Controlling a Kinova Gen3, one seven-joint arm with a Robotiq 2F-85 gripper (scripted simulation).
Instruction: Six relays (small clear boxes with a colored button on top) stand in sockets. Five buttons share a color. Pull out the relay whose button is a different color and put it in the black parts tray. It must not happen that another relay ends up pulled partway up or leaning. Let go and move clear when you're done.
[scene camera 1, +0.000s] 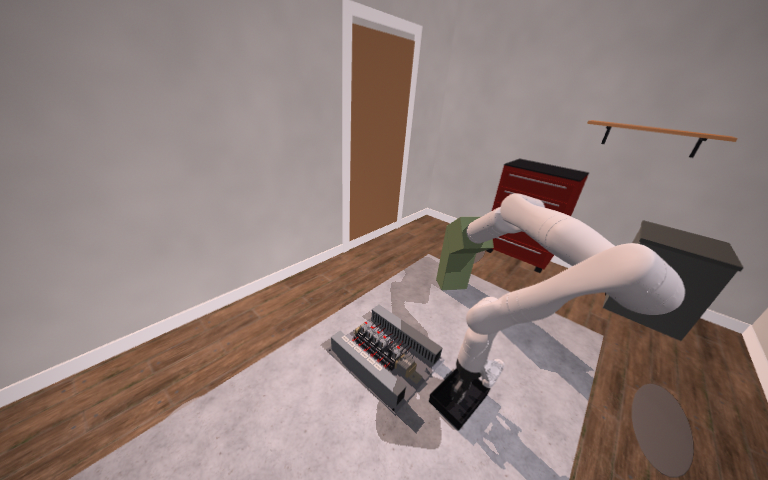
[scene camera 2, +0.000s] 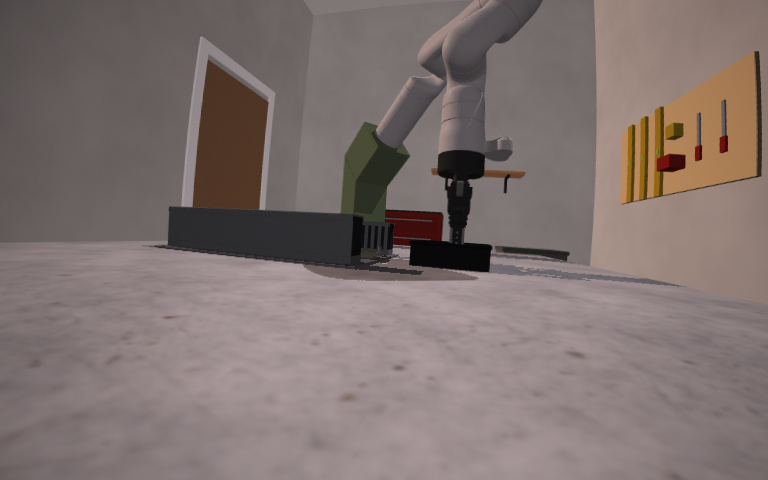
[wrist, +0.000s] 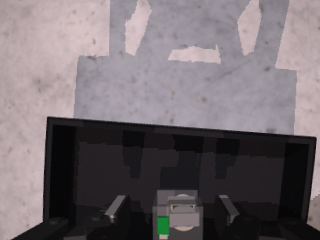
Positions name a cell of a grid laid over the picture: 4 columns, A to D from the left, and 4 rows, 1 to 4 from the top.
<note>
In view: my gripper (scene camera 2: C3) and a black parts tray (scene camera 2: C3).
The black parts tray shows as well in scene camera 1 (scene camera 1: C4) and in the wrist view (wrist: B3). My gripper also shows in the wrist view (wrist: C4).
</note>
